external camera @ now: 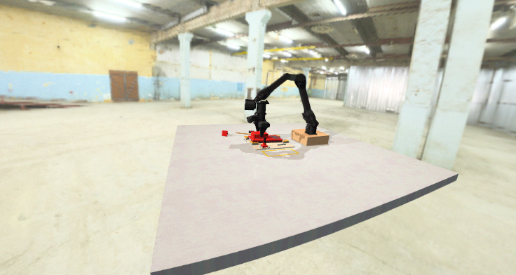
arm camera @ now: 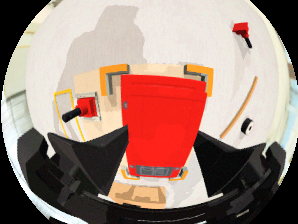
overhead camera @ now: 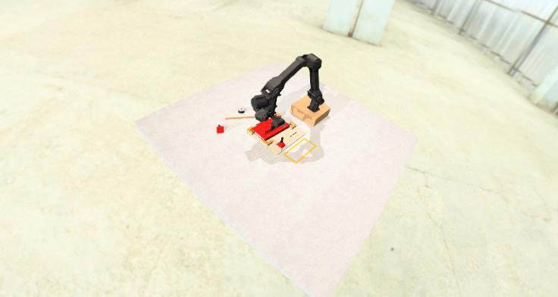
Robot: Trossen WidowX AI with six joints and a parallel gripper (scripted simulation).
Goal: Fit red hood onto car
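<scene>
My gripper tip is now 10 mm to the right of the engine block and 20 mm above it. Also, from my gripper tip: red hood 10 mm above; thin wooden stick 40 mm ahead, 180 mm to the right, 40 mm below; tan jig 40 mm behind, 20 mm to the left, 30 mm below.
</scene>
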